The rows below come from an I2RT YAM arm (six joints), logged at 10 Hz.
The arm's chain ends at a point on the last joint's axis. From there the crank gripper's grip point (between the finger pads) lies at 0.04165 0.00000 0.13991 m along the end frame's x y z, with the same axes.
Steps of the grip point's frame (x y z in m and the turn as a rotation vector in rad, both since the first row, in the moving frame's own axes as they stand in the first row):
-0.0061, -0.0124, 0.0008, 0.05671, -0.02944, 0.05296
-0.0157, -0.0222, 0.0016, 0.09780, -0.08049, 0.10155
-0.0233, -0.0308, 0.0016, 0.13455, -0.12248, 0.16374
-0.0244, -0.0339, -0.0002, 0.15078, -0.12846, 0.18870
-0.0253, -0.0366, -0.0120, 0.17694, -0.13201, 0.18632
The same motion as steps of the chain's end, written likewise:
-0.0021, -0.0065, -0.0002, 0.05671, -0.02944, 0.05296
-0.0048, -0.0121, -0.0008, 0.09780, -0.08049, 0.10155
-0.0070, -0.0172, -0.0016, 0.13455, -0.12248, 0.16374
-0.0076, -0.0187, -0.0033, 0.15078, -0.12846, 0.18870
-0.0083, -0.0176, -0.0147, 0.17694, -0.13201, 0.18632

